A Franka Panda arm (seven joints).
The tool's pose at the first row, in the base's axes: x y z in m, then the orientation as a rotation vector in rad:
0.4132 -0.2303 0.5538 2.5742 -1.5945 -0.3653
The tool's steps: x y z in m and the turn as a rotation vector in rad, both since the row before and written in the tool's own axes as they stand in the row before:
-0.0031 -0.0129 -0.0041 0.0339 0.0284 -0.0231
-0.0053 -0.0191 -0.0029 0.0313 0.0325 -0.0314
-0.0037 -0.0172 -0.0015 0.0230 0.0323 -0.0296
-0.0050 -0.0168 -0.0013 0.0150 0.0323 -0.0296
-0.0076 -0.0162 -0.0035 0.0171 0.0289 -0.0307
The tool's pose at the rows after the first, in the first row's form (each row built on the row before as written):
0.4241 -0.2219 0.5556 2.6126 -1.5765 -0.3048
0.4389 -0.2084 0.5560 2.6538 -1.5440 -0.2403
0.4521 -0.1967 0.5556 2.6858 -1.5083 -0.1814
0.4639 -0.1837 0.5555 2.7102 -1.4677 -0.1279
0.4736 -0.1685 0.5579 2.7368 -1.4267 -0.0776

